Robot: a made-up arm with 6 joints.
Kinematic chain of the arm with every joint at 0, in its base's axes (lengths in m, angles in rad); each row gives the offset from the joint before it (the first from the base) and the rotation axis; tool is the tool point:
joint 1: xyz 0 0 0.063 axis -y
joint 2: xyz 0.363 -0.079 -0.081 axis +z
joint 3: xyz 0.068 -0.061 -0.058 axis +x
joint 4: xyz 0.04 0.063 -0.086 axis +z
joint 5: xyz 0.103 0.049 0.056 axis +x
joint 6: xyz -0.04 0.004 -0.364 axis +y
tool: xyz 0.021 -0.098 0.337
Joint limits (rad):
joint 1: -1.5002..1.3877
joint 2: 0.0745..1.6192
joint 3: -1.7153..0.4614
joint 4: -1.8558..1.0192
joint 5: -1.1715..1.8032
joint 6: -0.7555..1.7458
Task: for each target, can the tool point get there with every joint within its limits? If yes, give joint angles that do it. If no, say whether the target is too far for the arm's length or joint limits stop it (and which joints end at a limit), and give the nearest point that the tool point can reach.
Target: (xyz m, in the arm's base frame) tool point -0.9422 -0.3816 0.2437
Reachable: no: joint limits stop it (at a limit: joint 1, joint 2, joint 4, joint 6) | nearest point -0.6403 -0.2040 0.0246 | short by 0.413 m
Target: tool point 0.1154 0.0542 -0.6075
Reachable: yes | joints -1.0629 0.8239 -0.2798 -0.2871 0.1483 0.3476
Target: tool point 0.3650 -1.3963 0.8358
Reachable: no: too far | nearest point 0.2889 -0.7010 0.6636 | short by 0.720 m
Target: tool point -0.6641 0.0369 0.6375
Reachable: no: joint limits stop it (at a limit: joint 1, joint 2, joint 3, joint 5, joint 6) | nearest point -0.2759 0.0362 0.5840 | short by 0.392 m
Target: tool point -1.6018 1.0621 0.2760
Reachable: no: too far | nearest point -0.6584 0.3825 -0.1301 | short by 1.232 m
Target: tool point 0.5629 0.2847 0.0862
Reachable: yes | joints 1.0575 0.8606 -0.4000 0.7366 1.2675 0.9791
